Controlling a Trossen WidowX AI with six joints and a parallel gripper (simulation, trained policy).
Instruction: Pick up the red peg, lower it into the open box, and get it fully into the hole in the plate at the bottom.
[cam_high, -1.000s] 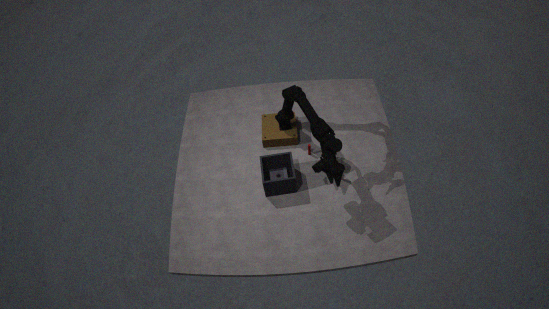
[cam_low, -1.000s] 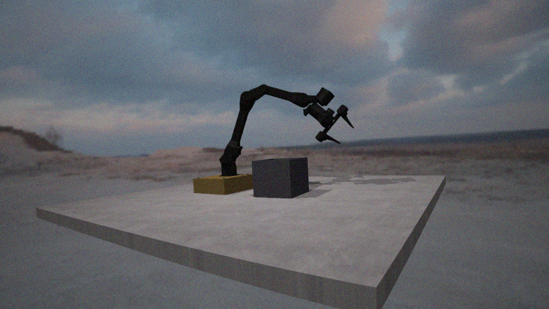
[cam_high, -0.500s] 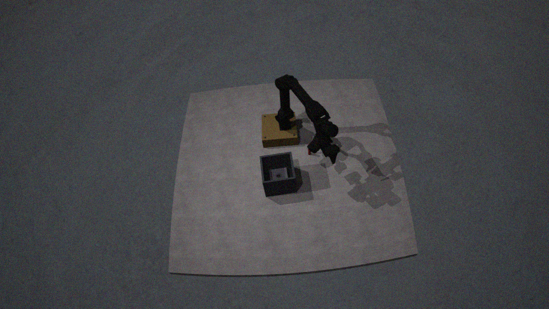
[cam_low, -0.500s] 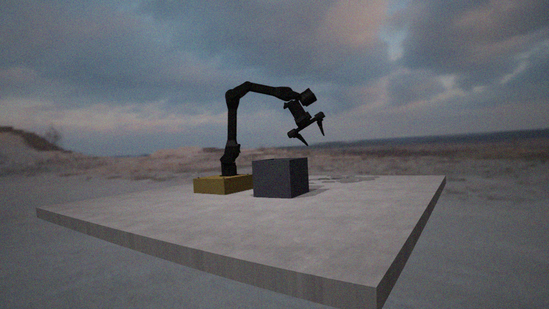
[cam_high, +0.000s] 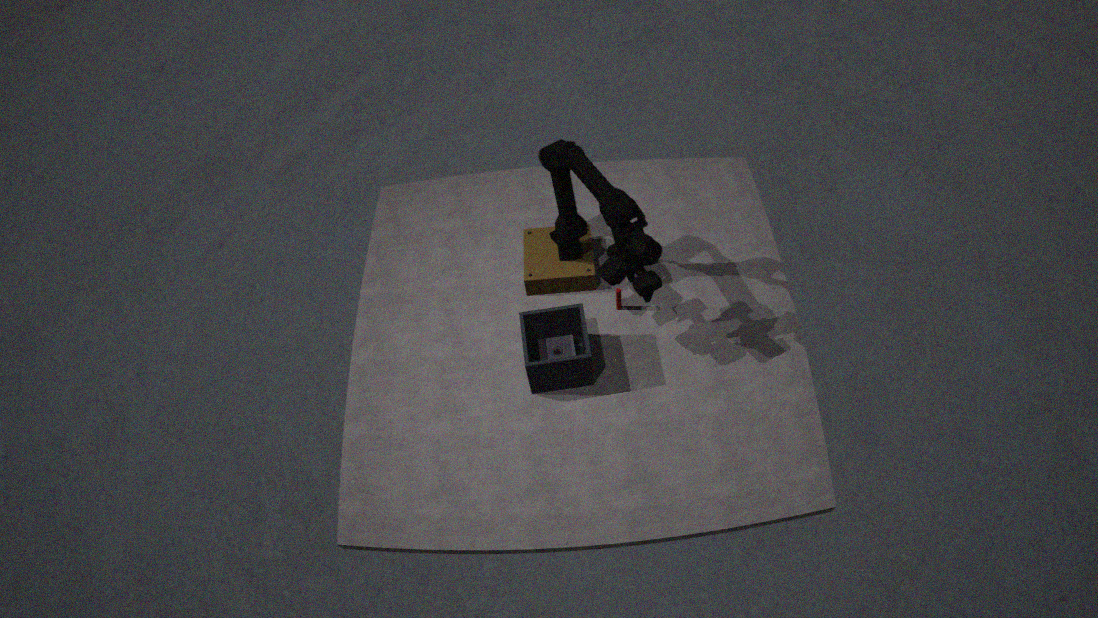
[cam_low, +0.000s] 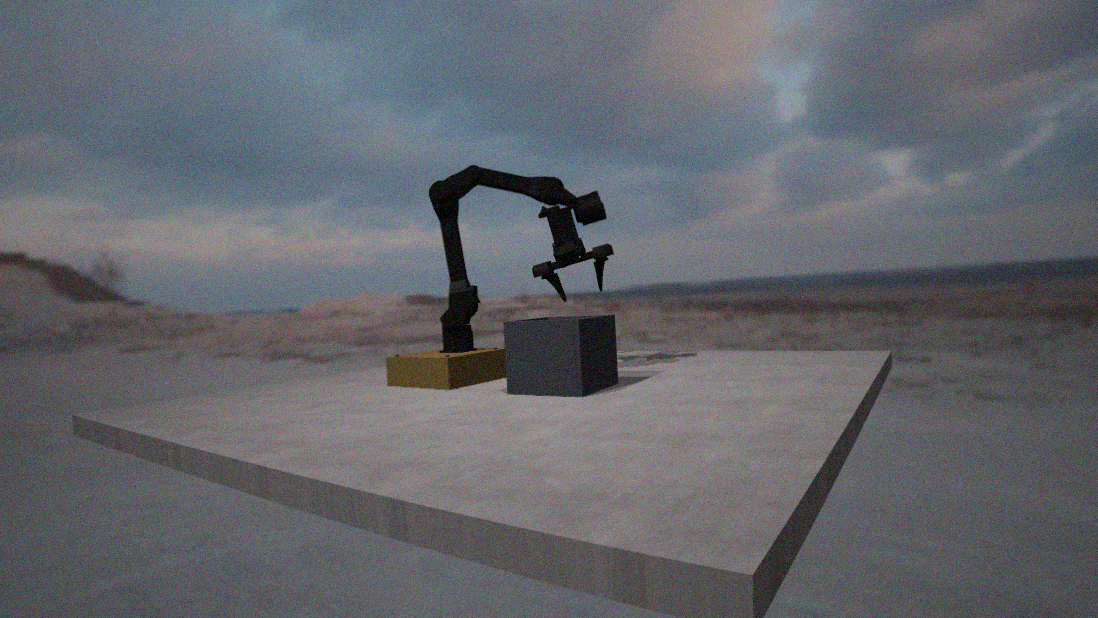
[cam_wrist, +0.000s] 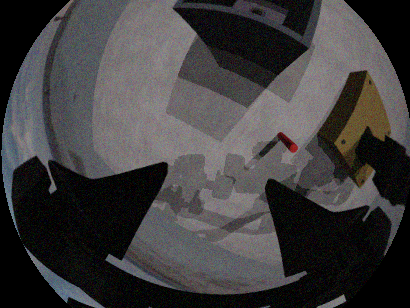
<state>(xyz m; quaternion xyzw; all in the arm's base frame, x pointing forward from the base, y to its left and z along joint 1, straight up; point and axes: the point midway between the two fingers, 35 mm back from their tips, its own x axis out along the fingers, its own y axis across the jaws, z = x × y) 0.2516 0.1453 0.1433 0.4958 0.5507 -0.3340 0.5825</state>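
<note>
Right now the red peg is 9 cm behind my gripper tip, 4 cm to the right of it and 14 cm below it. Also, from my gripper tip: grey plate: 6 cm ahead, 22 cm to the right, 13 cm below.
</note>
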